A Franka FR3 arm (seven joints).
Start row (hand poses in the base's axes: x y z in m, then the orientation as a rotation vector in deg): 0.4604, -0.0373, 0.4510, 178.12, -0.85, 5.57
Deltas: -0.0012, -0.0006, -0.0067, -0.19, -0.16, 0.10; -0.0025, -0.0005, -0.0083, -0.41, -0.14, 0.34; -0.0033, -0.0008, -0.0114, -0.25, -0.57, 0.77; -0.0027, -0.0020, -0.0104, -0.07, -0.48, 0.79; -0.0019, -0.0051, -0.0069, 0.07, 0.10, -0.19; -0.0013, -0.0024, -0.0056, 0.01, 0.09, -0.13; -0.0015, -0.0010, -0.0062, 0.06, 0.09, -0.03; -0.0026, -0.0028, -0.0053, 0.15, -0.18, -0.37
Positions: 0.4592, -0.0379, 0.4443, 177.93, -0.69, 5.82; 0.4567, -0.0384, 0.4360, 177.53, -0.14, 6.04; 0.4534, -0.0392, 0.4246, 177.27, 1.05, 6.94; 0.4507, -0.0412, 0.4142, 177.19, 2.26, 7.71; 0.4488, -0.0463, 0.4073, 177.26, 1.97, 7.55; 0.4475, -0.0487, 0.4017, 177.27, 1.77, 7.41; 0.4460, -0.0497, 0.3955, 177.34, 1.72, 7.27; 0.4434, -0.0525, 0.3902, 177.47, 1.13, 7.54
